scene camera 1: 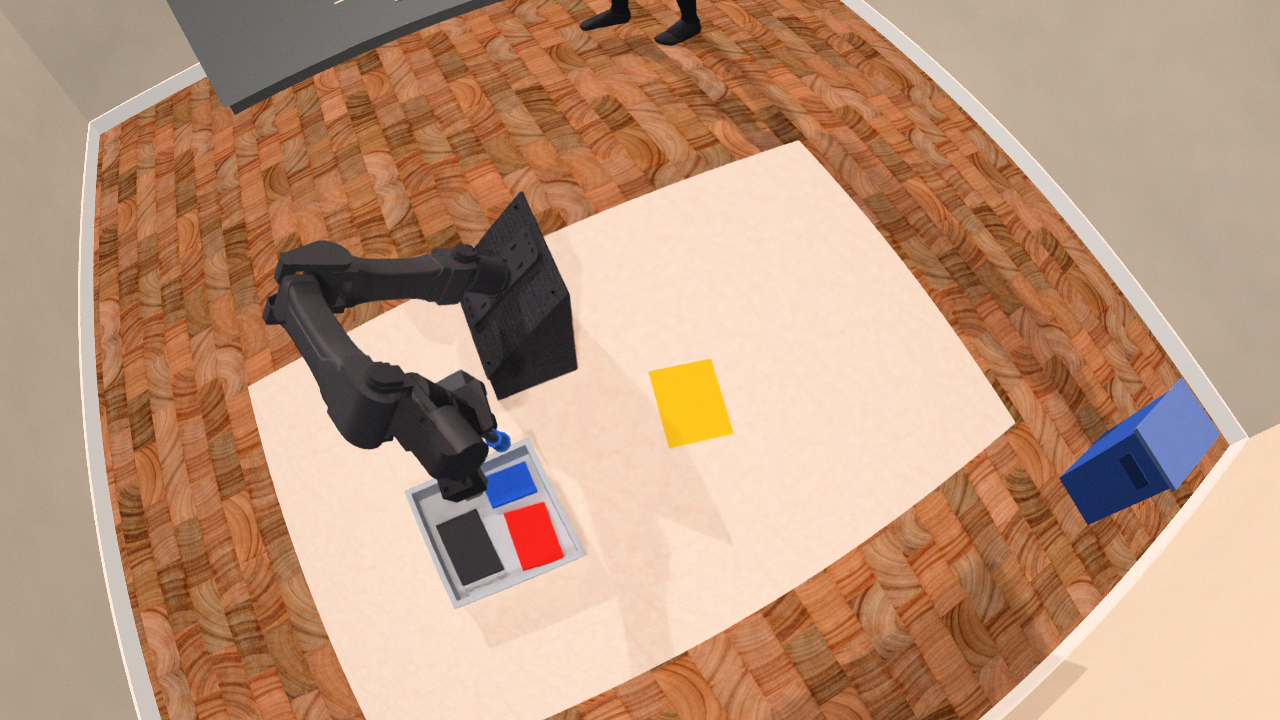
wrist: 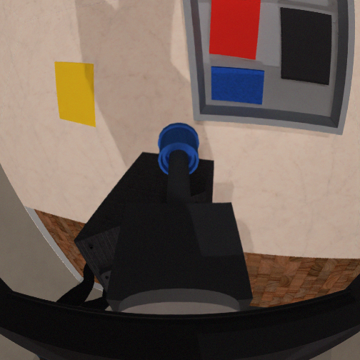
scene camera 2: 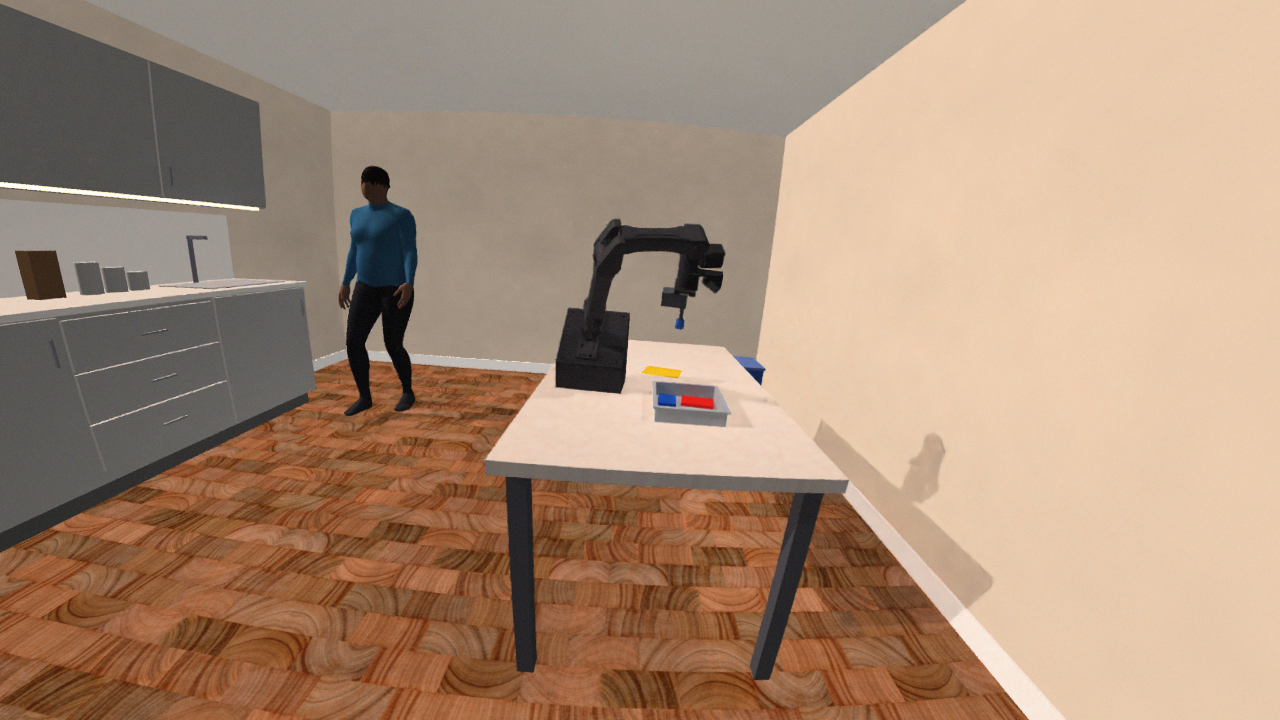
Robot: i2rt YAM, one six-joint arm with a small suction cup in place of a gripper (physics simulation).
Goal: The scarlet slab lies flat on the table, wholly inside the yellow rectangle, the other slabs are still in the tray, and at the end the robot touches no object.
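Frame: origin at the arm's base, x right, y down, z ahead, level; centimetres.
Seen in the pictures: hand, its tool point: (scene camera 1: pixel 501 442) (scene camera 2: pixel 679 327); arm's base, origin of its link: (scene camera 1: pixel 502 277) (scene camera 2: pixel 591 334).
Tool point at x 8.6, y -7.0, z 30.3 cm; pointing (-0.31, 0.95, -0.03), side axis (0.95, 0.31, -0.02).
Note:
Offsets run from my tool point to a thing's top centre. "spot": to the spot under its first point. Level surfaces: height alone.
The scarlet slab @(dx +1.4, dy +23.7, dz +8.4 cm) (scene camera 1: pixel 534 535) (scene camera 2: pixel 697 402) (wrist: pixel 234 29) lies flat in the grey tray @(dx +7.3, dy +20.0, dz +4.9 cm) (scene camera 1: pixel 565 510) (scene camera 2: pixel 690 417) (wrist: pixel 270 121). A blue slab @(dx +2.2, dy +23.8, dz -1.7 cm) (scene camera 1: pixel 511 484) (scene camera 2: pixel 666 400) (wrist: pixel 237 86) and a black slab @(dx +12.9, dy +23.8, dz +6.7 cm) (scene camera 1: pixel 469 547) (wrist: pixel 305 46) lie beside it in the tray; the black one is hidden in scene camera 2. The yellow rectangle @(spot: dx -33.2, dy +25.0, dz -4.7 cm) (scene camera 1: pixel 691 402) (scene camera 2: pixel 661 371) (wrist: pixel 75 93) lies on the table with no slab on it. My gripper, a blue suction cup (scene camera 1: pixel 498 440) (scene camera 2: pixel 679 323) (wrist: pixel 178 141), is open, holds nothing and hangs high above the table, clear of the slabs.
The arm's black base (scene camera 1: pixel 537 335) (scene camera 2: pixel 592 362) stands on the table @(dy +25.0 cm) (scene camera 1: pixel 805 295) (scene camera 2: pixel 581 438) (wrist: pixel 290 190), beside the tray and the rectangle. A blue box (scene camera 1: pixel 1141 456) (scene camera 2: pixel 750 367) stands on the floor beyond the table. A person (scene camera 2: pixel 382 259) stands near the kitchen counter (scene camera 2: pixel 152 358).

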